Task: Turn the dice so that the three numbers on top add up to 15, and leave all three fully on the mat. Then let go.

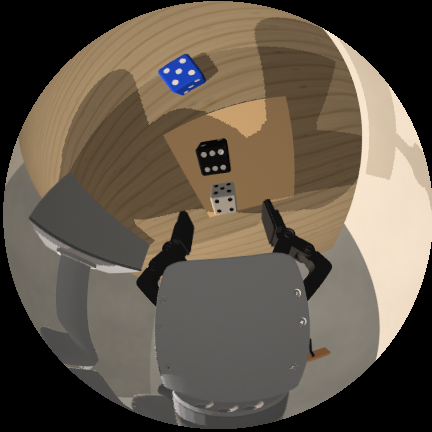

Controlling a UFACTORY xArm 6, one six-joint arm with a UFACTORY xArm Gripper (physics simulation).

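Places are measured from the arm's base along level axes (x down, y left, z ahead), in centimetres.
Pixels of known places: gripper, fingertip midpoint: (225, 213); arm's base at its link origin: (75, 257).
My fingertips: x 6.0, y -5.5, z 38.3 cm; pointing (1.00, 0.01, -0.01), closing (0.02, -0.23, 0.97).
For each thing: its top centre in the pictures, then the offset to it from my fingertips.
- white die at its top centre: (223, 205) dy +0.2, dx +1.3, dz +0.0 cm
- mat at its top centre: (240, 165) dy +2.9, dx +4.3, dz +3.3 cm
- black die at its top centre: (213, 160) dy +5.8, dx +1.3, dz +1.1 cm
- blue die at its top centre: (178, 70) dy +14.7, dx +1.7, dz +2.1 cm
My gripper (225, 213) is open and empty, with its fingers wide apart to the left and right of a white die (223, 198). The white die sits at the mat's near left corner, with four pips on its bright upper face and five on a shaded side. I cannot tell whether its near edge is fully on the mat (265, 165). A black die (213, 157) stands on the mat just beyond it, a small gap apart, six pips on top. A blue die (181, 73) lies on the wood beyond the mat, off it, five pips on top.
The wooden table (220, 30) surrounds the tan mat, with its edge along the right side. A dark grey slab (95, 225) with a pale rim stands at the left. A small brown piece (320, 354) shows at the lower right. Arm shadows cross the table.
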